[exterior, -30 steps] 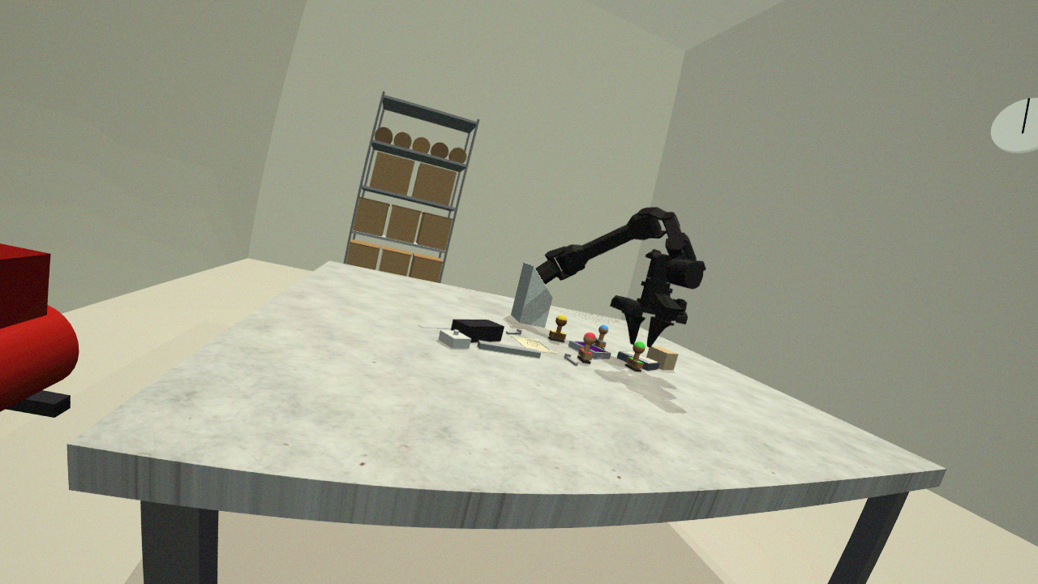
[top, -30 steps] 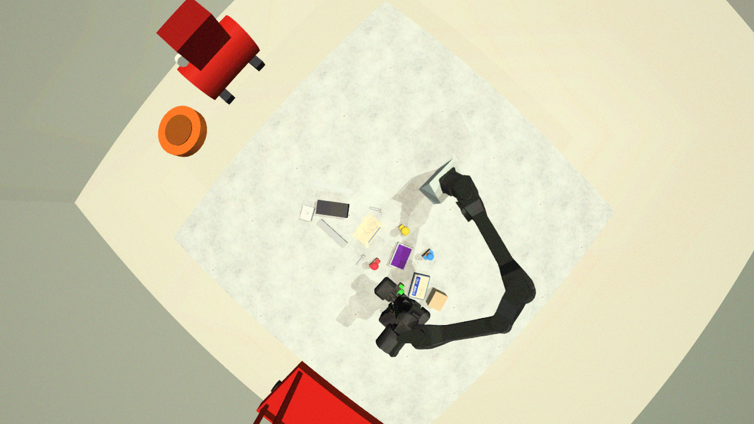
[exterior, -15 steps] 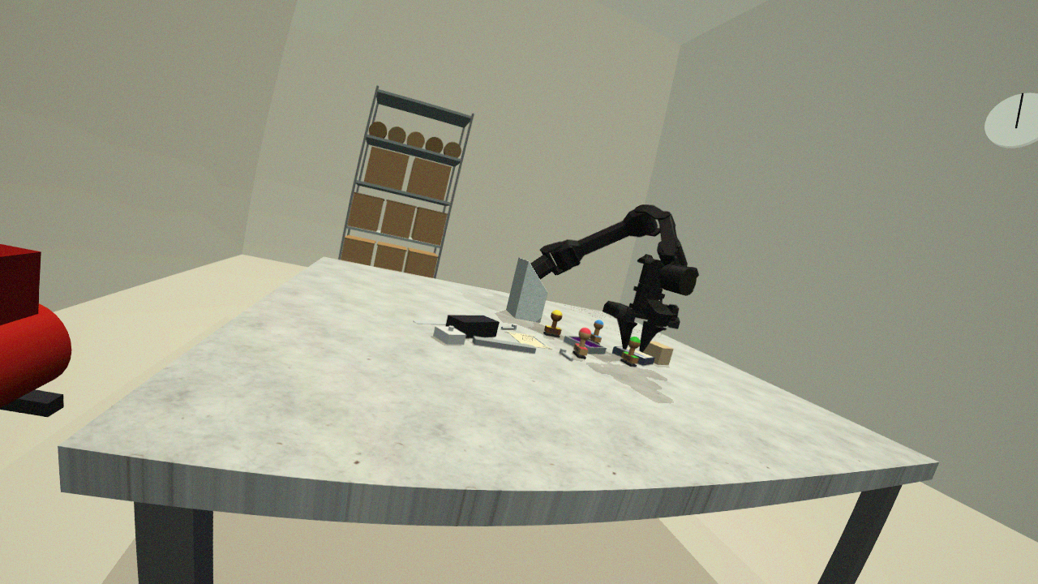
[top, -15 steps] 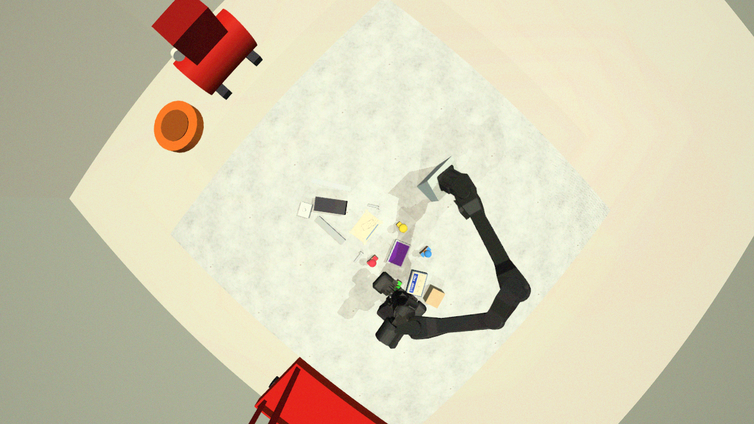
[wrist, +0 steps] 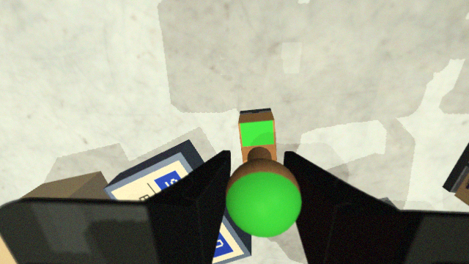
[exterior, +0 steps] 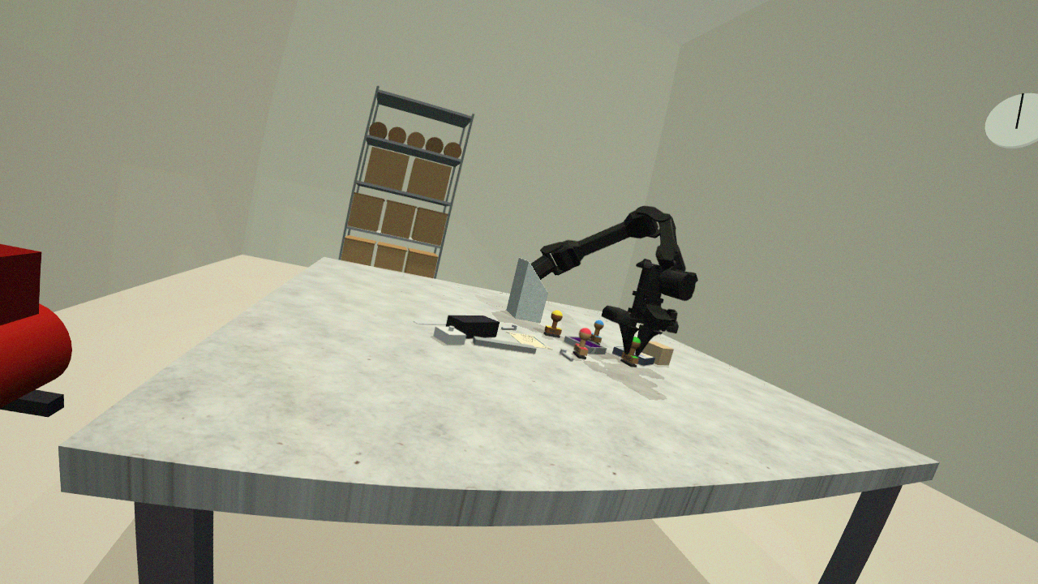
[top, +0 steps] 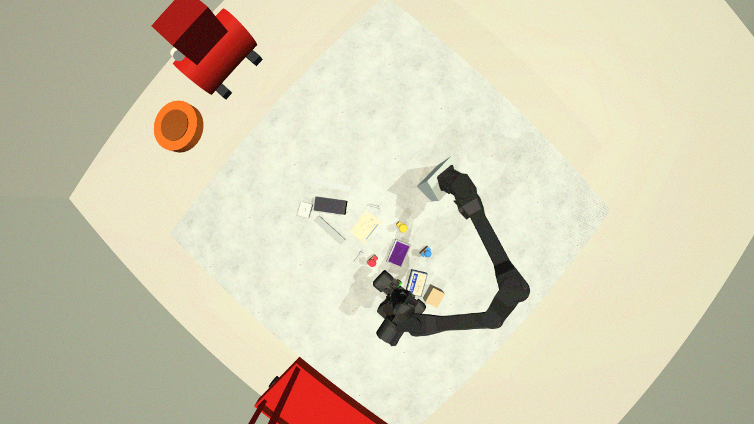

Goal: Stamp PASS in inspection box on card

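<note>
Right now the purple ink pad is 9 cm to the right of my gripper tip, 8 cm behind it and 2 cm below it. The rest, counted from my gripper tip: cardboard box (11 cm to the left, 8 cm behind); green-knobbed stamp (right at my gripper tip); red-knobbed stamp (13 cm to the right, 1 cm ahead).
</note>
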